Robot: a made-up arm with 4 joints. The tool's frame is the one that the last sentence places.
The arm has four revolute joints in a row. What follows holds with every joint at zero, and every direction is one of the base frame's. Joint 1 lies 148.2 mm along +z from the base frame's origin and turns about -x. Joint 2 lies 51.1 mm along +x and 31.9 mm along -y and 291.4 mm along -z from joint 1 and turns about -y. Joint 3 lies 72.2 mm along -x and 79.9 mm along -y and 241 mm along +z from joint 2 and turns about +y. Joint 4 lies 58.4 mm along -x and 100.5 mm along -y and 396.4 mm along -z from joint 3 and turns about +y. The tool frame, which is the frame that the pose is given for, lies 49.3 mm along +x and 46.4 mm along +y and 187.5 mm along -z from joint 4; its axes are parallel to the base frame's.
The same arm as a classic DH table. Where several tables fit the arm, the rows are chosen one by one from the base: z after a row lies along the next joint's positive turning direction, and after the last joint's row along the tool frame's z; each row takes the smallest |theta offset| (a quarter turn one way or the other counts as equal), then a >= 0, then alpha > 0; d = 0 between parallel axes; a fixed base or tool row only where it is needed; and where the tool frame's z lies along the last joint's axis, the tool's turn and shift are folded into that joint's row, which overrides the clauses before.
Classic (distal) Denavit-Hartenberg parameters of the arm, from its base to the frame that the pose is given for. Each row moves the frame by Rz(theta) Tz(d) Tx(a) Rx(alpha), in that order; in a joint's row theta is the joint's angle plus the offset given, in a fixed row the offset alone. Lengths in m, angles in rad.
base (fixed): theta offset -1.5708; d 0.1482; a 0; alpha 1.5708
joint 1: theta offset -1.5708; d -0.0511; a 0.2914; alpha -1.5708
joint 2: theta offset 0.2911; d 0; a -0.2516; alpha 3.1416
joint 3: theta offset 0.4373; d 0; a 0.4007; alpha 0
joint 4: theta offset 1.4245; d -0.1659; a -0.0493; alpha -1.5708
tool (fixed): theta offset 3.1416; d -0.1875; a 0; alpha 0

